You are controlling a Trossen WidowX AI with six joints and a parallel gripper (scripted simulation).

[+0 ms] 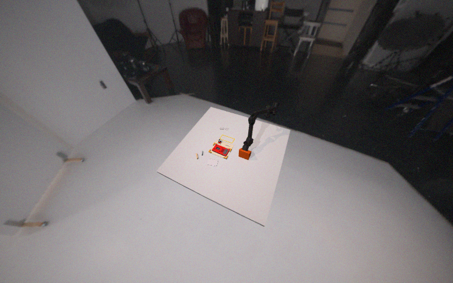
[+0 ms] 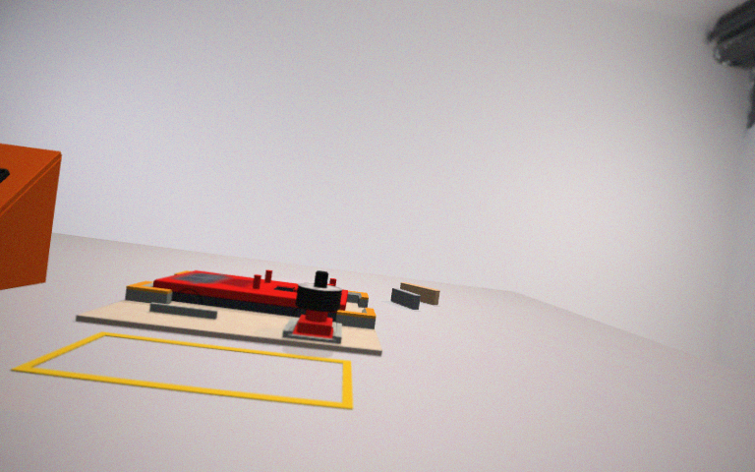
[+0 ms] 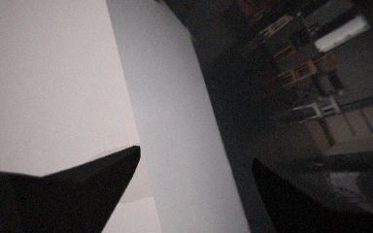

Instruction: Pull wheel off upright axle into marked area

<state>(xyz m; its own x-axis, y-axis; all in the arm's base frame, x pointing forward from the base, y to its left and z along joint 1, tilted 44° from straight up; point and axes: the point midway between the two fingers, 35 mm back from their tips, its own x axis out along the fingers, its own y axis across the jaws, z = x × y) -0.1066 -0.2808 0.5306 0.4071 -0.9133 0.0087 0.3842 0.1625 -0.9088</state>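
Right now the wheel is 45 cm ahead of my gripper tip, 55 cm to the left of it and 22 cm below it. Round my gripper tip: tan block: 61 cm ahead, 87 cm to the left, 25 cm below; upright axle: 45 cm ahead, 55 cm to the left, 22 cm below.
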